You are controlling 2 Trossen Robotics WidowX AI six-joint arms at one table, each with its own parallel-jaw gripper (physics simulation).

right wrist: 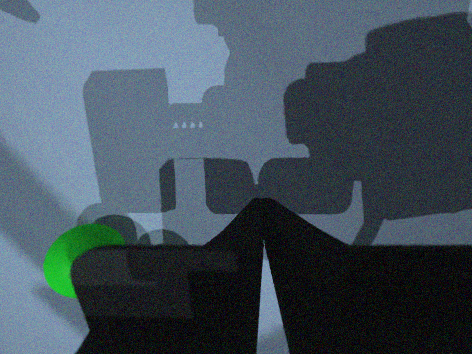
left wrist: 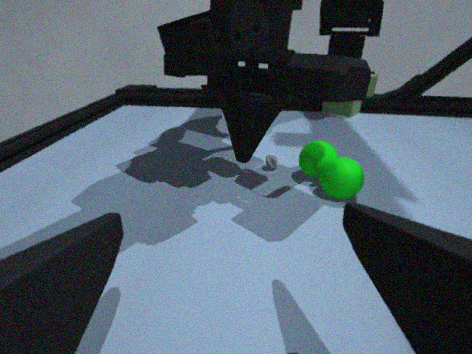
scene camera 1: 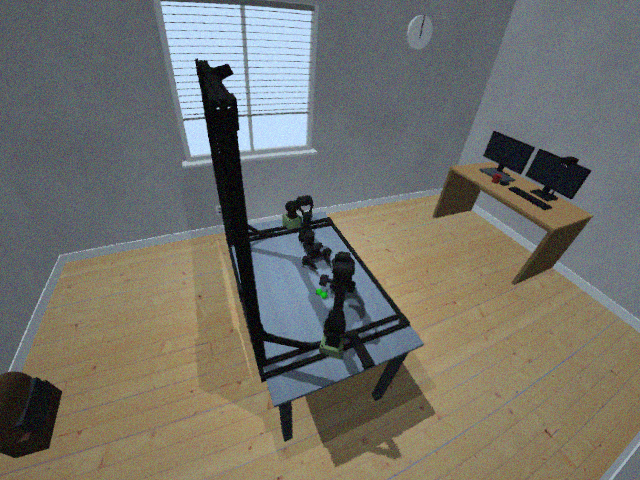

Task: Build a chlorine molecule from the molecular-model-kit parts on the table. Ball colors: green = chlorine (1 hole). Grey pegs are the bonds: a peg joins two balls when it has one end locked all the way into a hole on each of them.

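Two green balls lie close together on the table: one ball (scene camera 1: 318, 291) (left wrist: 318, 158) and a second ball (scene camera 1: 324, 295) (left wrist: 342, 178). The left wrist view does not tell whether they touch. Part of a green ball (right wrist: 60, 265) shows behind a finger in the right wrist view. A small grey peg (left wrist: 270, 162) lies on the table left of the balls in the left wrist view; it does not show in the right wrist view. My right gripper (left wrist: 242, 161) (right wrist: 261, 206) is shut and empty, pointing down beside the peg. My left gripper (scene camera 1: 320, 261) (left wrist: 234, 218) is open and empty.
A black frame (scene camera 1: 368, 279) (left wrist: 170, 95) runs round the table, with a tall black post (scene camera 1: 232, 196) at its left side in the scene view. The right arm (scene camera 1: 337, 315) reaches over the table near the balls. Arm shadows cover the table around the peg.
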